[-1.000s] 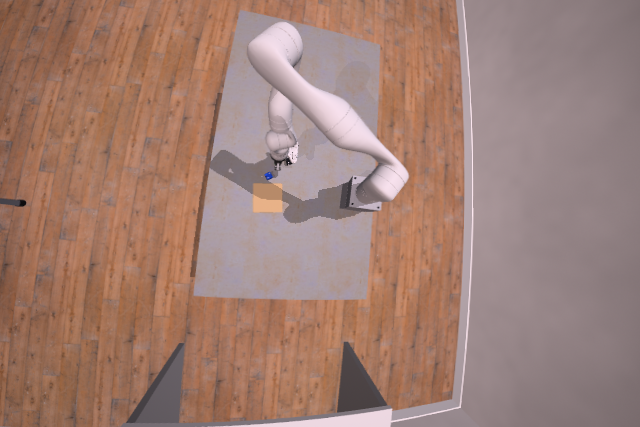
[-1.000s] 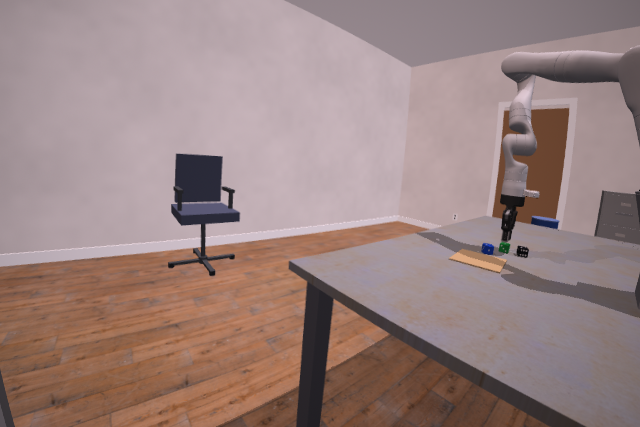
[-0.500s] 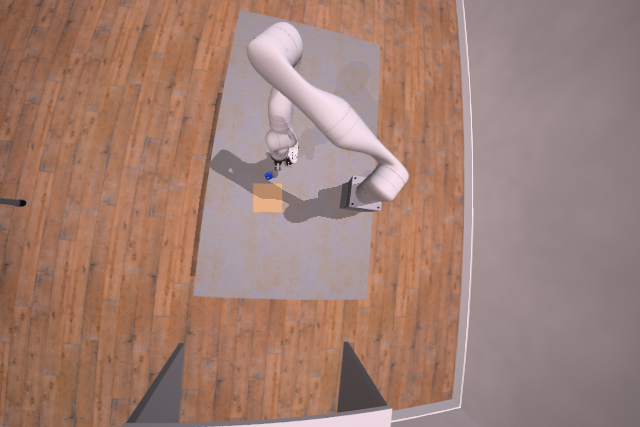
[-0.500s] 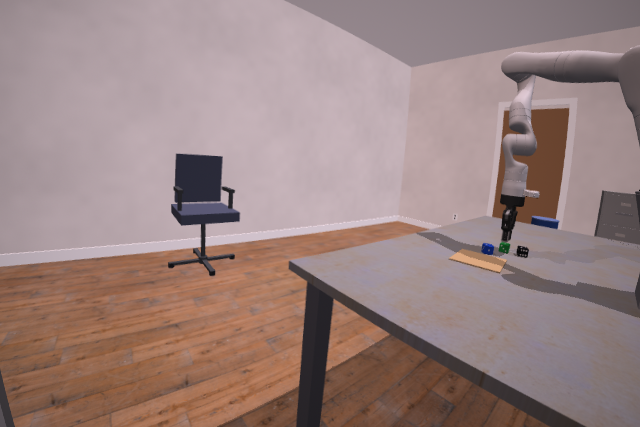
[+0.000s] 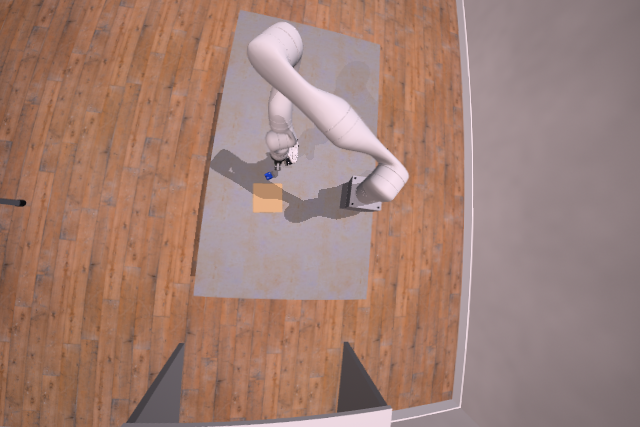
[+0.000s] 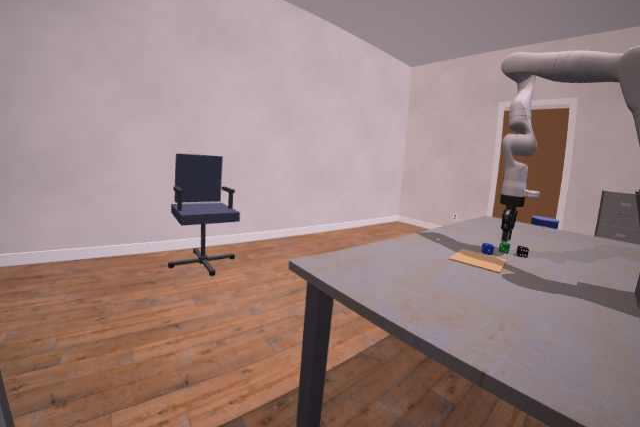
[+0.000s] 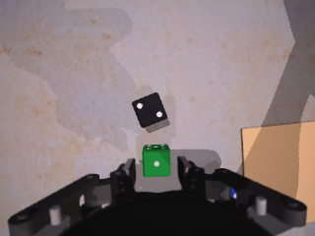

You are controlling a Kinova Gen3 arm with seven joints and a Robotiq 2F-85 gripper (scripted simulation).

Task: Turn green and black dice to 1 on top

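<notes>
My gripper is now 4 cm above the green die. Round my hand: black die: 5 cm behind, 2 cm to the right, 4 cm below; blue die: 2 cm ahead, 8 cm to the left, 4 cm below; tan mat: 18 cm to the left, 5 cm below.
</notes>
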